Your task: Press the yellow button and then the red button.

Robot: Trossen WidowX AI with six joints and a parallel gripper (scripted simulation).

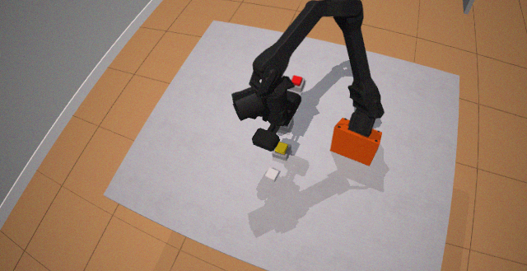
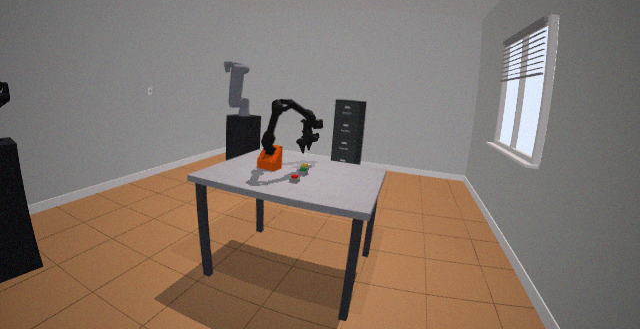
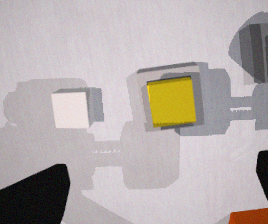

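Now: gripper tip 1 cm to the left of the yellow button and 9 cm above it. The rest, counted from my gripper tip: green button 5 cm ahead, 10 cm to the right, 9 cm below; white block 1 cm behind, 8 cm to the left, 11 cm below; red button 8 cm ahead, 27 cm to the right, 9 cm below.
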